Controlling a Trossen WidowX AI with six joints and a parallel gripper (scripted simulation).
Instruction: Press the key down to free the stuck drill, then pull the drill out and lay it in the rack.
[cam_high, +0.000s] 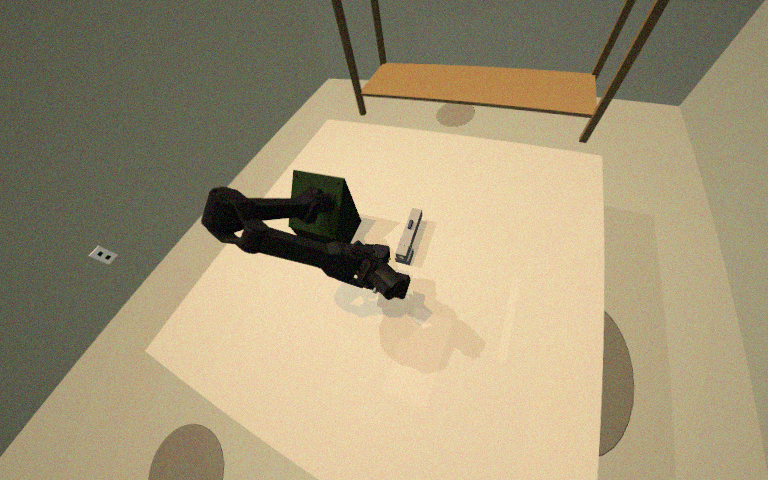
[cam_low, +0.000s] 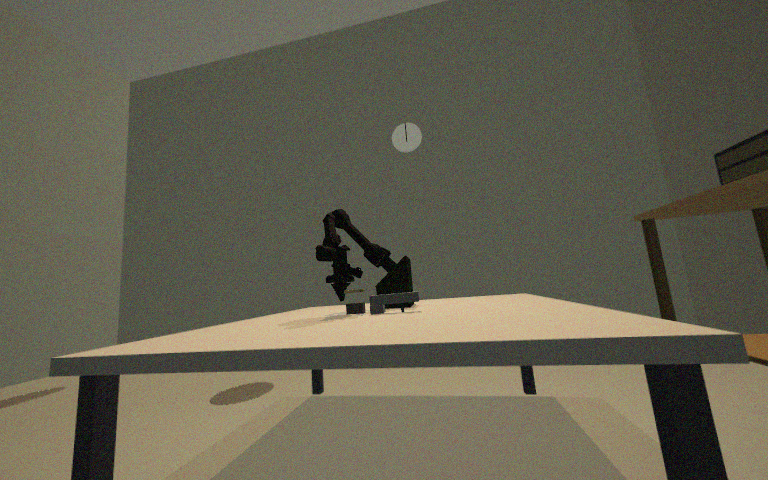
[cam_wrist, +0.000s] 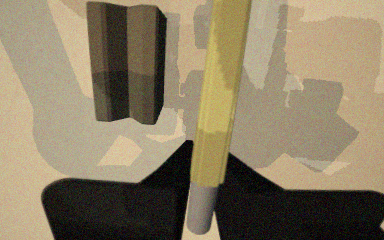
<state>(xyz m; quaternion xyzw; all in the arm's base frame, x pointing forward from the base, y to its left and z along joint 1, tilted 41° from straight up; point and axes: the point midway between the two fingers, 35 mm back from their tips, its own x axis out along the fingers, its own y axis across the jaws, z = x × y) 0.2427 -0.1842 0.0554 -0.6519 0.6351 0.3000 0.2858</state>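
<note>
Right now my gripper tip is 4 cm to the right of the drill and 3 cm below it. Round my gripper tip: grey housing (21 cm to the left, 2 cm ahead, 1 cm below); small blue key (23 cm to the left, 2 cm ahead).
</note>
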